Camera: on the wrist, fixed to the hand. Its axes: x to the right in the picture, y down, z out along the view.
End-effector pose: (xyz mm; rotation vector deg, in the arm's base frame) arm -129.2 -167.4 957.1 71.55 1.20 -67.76
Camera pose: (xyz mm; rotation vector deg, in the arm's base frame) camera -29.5 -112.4 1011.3 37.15 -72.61 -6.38
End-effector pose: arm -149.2 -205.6 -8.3 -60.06 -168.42 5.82
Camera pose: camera -65.9 -139.6 59.5 135.60 64.34 -30.28
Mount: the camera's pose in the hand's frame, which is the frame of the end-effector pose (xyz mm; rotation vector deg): -23.0 99.0 -74.6 10.49 -33.38 87.93
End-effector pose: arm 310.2 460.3 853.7 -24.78 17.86 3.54
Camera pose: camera 254.8 518.8 756.7 6.00 0.36 92.52
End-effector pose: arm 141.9 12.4 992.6 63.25 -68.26 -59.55
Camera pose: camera 216.7 57.8 1083.3 -13.22 -116.71 1.18
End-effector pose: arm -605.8 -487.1 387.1 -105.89 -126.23 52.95
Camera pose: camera -481.3 -474.1 402.4 125.40 10.19 -70.65
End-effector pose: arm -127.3 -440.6 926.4 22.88 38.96 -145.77
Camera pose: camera -45.8 -468.4 834.3 5.66 -8.26 -63.48
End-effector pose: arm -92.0 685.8 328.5 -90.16 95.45 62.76
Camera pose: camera -178.0 628.7 400.8 26.25 130.76 97.21
